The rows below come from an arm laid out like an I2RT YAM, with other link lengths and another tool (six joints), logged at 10 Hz.
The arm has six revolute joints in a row. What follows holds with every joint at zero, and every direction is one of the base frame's. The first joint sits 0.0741 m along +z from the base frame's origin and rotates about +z. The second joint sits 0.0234 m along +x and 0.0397 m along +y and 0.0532 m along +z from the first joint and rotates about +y. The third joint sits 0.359 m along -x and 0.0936 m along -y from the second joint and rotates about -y. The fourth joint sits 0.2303 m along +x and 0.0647 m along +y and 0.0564 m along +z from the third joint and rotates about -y. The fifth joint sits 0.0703 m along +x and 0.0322 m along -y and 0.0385 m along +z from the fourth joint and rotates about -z. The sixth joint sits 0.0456 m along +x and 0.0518 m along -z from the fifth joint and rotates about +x. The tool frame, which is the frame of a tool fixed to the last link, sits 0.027 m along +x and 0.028 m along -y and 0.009 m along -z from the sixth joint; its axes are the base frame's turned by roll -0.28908, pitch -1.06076 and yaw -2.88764 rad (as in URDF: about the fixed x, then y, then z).
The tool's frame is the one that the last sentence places.
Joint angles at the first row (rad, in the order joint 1, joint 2, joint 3, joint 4, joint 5, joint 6):
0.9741, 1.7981, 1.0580, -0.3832, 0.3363, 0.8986
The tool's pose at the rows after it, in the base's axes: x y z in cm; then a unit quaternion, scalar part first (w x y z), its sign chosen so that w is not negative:
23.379 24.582 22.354 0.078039 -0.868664 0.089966 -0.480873
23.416 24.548 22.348 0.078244 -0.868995 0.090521 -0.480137
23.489 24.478 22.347 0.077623 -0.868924 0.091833 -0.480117
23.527 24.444 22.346 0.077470 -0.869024 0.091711 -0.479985
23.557 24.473 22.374 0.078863 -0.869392 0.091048 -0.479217
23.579 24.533 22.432 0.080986 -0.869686 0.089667 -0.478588
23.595 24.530 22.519 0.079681 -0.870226 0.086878 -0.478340
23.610 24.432 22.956 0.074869 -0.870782 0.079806 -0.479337
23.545 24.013 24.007 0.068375 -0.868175 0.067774 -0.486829
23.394 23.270 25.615 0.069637 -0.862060 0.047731 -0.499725
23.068 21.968 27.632 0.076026 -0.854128 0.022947 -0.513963
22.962 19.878 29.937 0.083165 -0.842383 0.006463 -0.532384
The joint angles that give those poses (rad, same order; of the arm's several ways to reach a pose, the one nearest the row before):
0.9737, 1.7996, 1.0596, -0.3832, 0.3359, 0.8989
0.9718, 1.7996, 1.0596, -0.3832, 0.3336, 0.8986
0.9688, 1.7996, 1.0595, -0.3832, 0.3332, 0.8986
0.9672, 1.7996, 1.0595, -0.3832, 0.3325, 0.8970
0.9665, 1.7996, 1.0611, -0.3832, 0.3290, 0.8948
0.9665, 1.7992, 1.0634, -0.3832, 0.3252, 0.8913
0.9665, 1.7992, 1.0676, -0.3904, 0.3256, 0.8867
0.9665, 1.7947, 1.0813, -0.4168, 0.3313, 0.8749
0.9665, 1.7737, 1.0981, -0.4564, 0.3500, 0.8501
0.9645, 1.7317, 1.1095, -0.4892, 0.3672, 0.7994
0.9566, 1.6680, 1.1130, -0.5213, 0.3760, 0.7288
0.9256, 1.5883, 1.1133, -0.5476, 0.3790, 0.6487

